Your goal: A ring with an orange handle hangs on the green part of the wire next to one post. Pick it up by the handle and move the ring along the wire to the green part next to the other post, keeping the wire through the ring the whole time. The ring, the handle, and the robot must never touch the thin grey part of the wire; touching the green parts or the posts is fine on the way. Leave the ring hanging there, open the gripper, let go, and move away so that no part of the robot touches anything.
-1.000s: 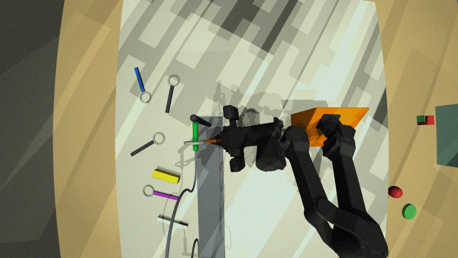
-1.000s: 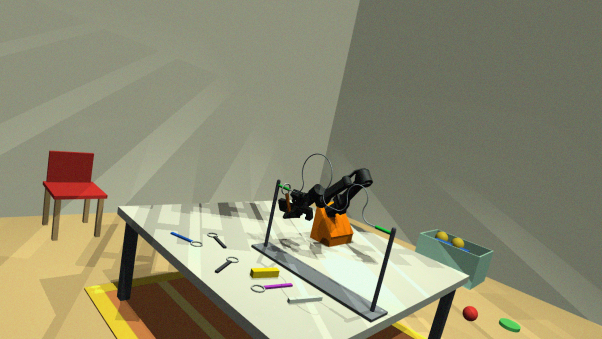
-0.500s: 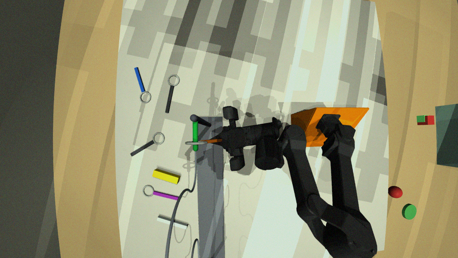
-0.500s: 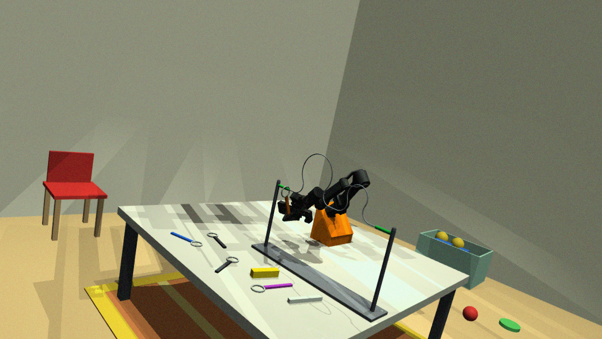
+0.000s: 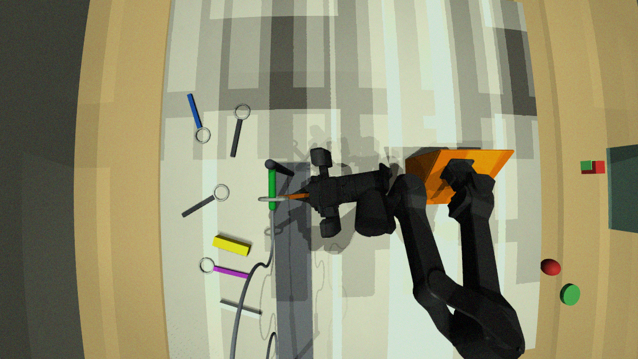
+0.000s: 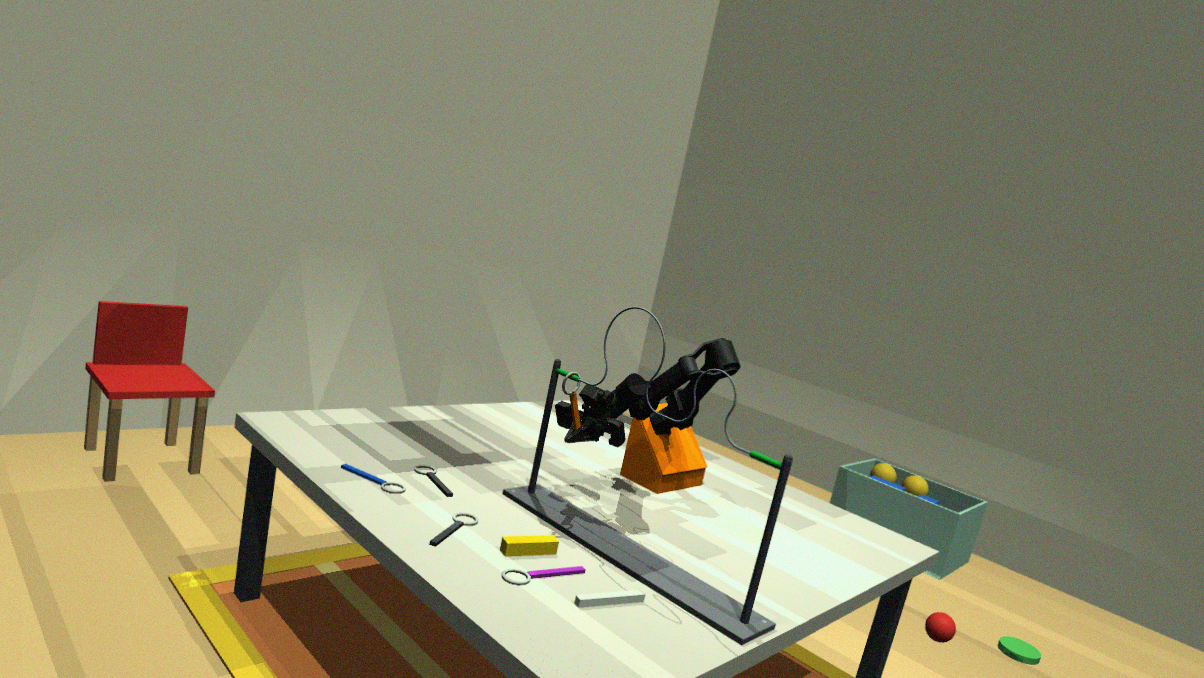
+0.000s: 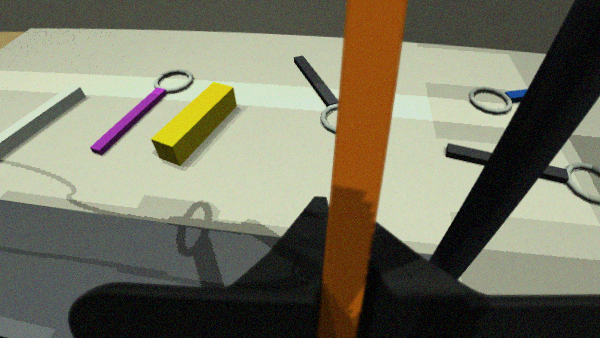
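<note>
The ring with orange handle lies 9 cm above my gripper tip. Round my gripper tip: ring with black handle (19 cm ahead, 21 cm to the right, 15 cm below); then ring with purple handle (24 cm ahead, 24 cm to the left, 15 cm below); then yellow block (20 cm ahead, 16 cm to the left, 14 cm below).
</note>
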